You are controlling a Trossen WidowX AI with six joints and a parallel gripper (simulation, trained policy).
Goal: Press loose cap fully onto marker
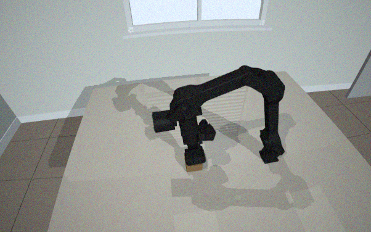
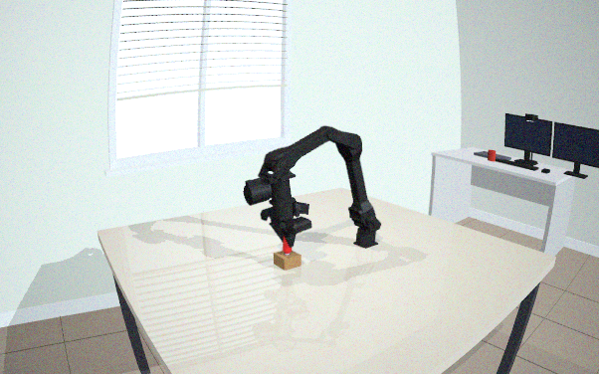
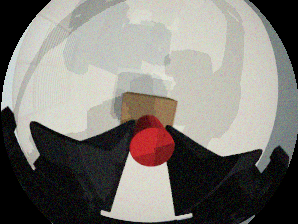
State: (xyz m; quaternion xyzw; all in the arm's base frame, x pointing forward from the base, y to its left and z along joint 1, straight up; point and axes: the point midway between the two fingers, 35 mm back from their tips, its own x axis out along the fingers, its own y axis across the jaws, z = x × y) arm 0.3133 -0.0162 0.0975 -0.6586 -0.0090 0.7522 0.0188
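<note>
The red cap is 1 cm above my gripper tip. The rest, counted from my gripper tip: holder block (5 cm below, 1 cm ahead).
</note>
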